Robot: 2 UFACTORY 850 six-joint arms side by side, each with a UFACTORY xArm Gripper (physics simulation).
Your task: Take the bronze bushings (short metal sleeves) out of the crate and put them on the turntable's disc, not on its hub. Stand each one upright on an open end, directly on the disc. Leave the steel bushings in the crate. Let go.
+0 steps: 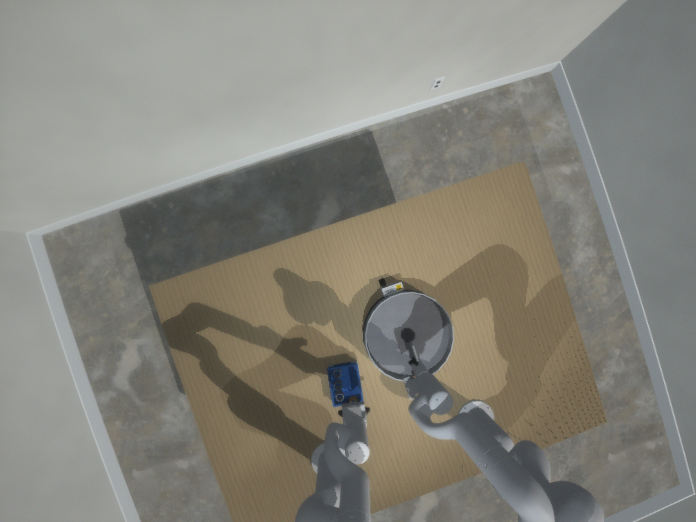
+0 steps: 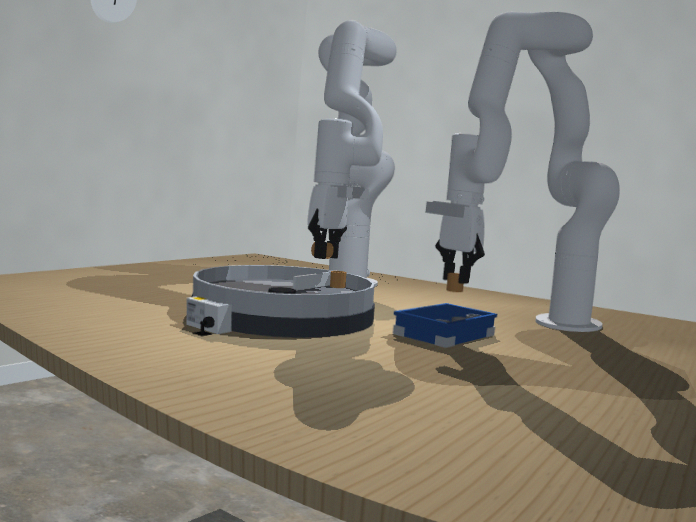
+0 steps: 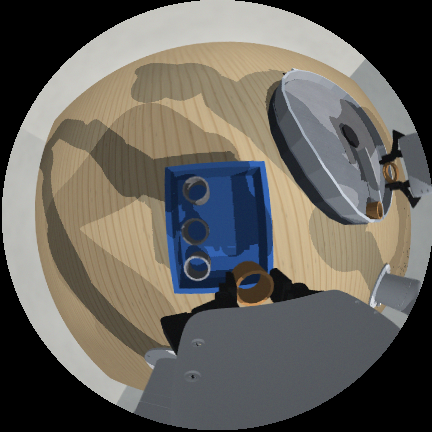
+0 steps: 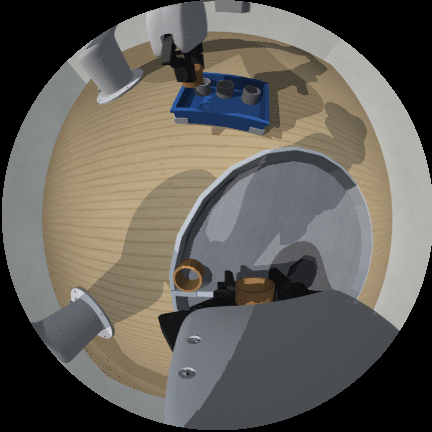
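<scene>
My left gripper (image 1: pixel 353 402) (image 2: pixel 455 275) (image 3: pixel 250 282) is shut on a bronze bushing (image 2: pixel 454 285) (image 3: pixel 242 272) (image 4: pixel 193 81), held upright above the crate's near edge. My right gripper (image 1: pixel 413 362) (image 2: pixel 327 249) (image 4: pixel 249 282) is shut on a bronze bushing (image 2: pixel 315 250) (image 4: pixel 254 295) on its side, axis roughly level, above the turntable disc (image 1: pixel 390 325) (image 3: pixel 320 130) (image 4: pixel 260 215). A third bronze bushing (image 2: pixel 337 279) (image 3: pixel 373 210) stands upright on the disc near the wall. Three steel bushings (image 3: pixel 204 199) (image 4: pixel 225 91) stand in the blue crate (image 2: pixel 421 328) (image 3: pixel 268 210) (image 4: pixel 220 118).
The dark hub (image 1: pixel 407 335) (image 3: pixel 350 135) (image 4: pixel 302 270) is at the disc's centre. A raised wall (image 2: pixel 286 306) surrounds the disc. A pale guide strip (image 2: pixel 310 279) (image 4: pixel 192 294) lies beside the standing bronze bushing. A control box (image 2: pixel 208 315) is on the turntable's outside.
</scene>
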